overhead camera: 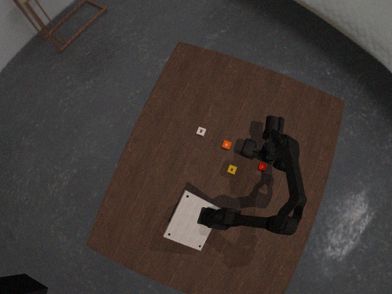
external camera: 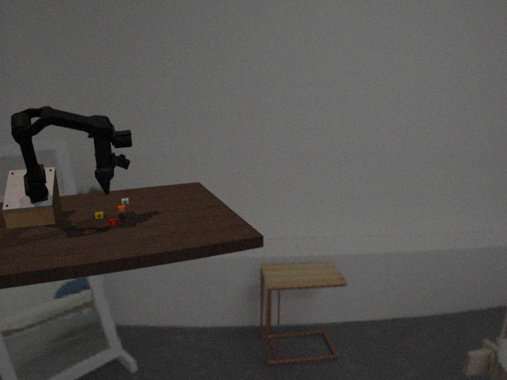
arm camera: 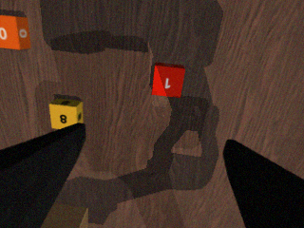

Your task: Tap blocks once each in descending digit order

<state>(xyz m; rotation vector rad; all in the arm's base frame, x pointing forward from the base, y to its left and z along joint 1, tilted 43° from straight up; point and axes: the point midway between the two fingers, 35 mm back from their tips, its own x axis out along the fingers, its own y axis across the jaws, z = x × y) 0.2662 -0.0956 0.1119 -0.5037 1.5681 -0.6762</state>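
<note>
The yellow block lies 12 cm below my gripper tip, 11 cm to the left of it and 4 cm behind it. From my gripper tip the other things lie so: orange block: 16 cm to the left, 12 cm below, 5 cm ahead; then white block: 28 cm to the left, 12 cm below, 8 cm ahead; then red block: 12 cm below, 1 cm to the right, 1 cm ahead.
</note>
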